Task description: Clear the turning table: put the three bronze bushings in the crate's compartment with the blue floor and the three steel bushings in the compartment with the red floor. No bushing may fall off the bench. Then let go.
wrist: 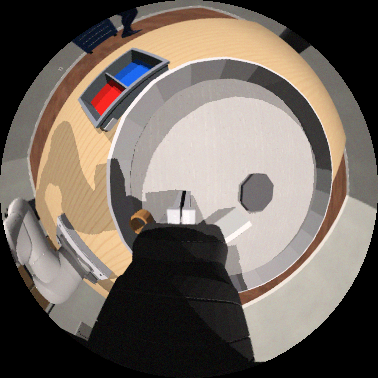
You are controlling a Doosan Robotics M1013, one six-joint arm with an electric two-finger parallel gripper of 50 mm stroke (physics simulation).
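Frame: origin at the arm's base, x ahead, y left, z up, level; millimetres.
Seen in the pictures: gripper, fingertip midpoint: (184, 197); arm's base, link origin: (75, 258).
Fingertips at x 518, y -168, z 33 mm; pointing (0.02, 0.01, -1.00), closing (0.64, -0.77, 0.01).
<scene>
Pixels of each thing's top centre, then the offset from my fingertips to it. "pt": a spot on its surface instead. Level surfaces: height alone.
- turning table, top centre: (258, 192) 79 mm ahead, 84 mm right, 1 mm down
- bronze bushing, surface spot: (141, 220) pt 80 mm back, 28 mm left, 9 mm down
- crate, top centre: (113, 76) 92 mm ahead, 272 mm left, 12 mm down
- high sloping rim, surface spot: (120, 135) pt 18 mm ahead, 110 mm left, 36 mm up
- dark eight-sided hub, top centre: (258, 192) 79 mm ahead, 84 mm right, 1 mm down
- pale bar, surface spot: (237, 231) pt 19 mm ahead, 71 mm right, 42 mm up
- wooden bench, surface height: 62 mm down
My gripper (184, 197) is shut over the left front part of the turning table (220, 145), and no bushing shows between its fingertips. A bronze bushing (141, 220) is just left of the fingers, near the table's grey wall, with its open end showing. The crate (107, 76) stands behind and to the left of the turning table. Its blue floor (132, 74) and red floor (107, 98) show, with no bushing seen on either. No steel bushing shows. The black gripper body hides the near part of the turning table.
A high sloping rim (120, 135) surrounds the turning table. A dark eight-sided hub (258, 192) sits on its disc, with a pale bar (237, 231) nearer the gripper. A white robot arm part (35, 250) and a grey curved bracket (80, 255) are at the left. The wooden bench (75, 150) has a brown edge.
</scene>
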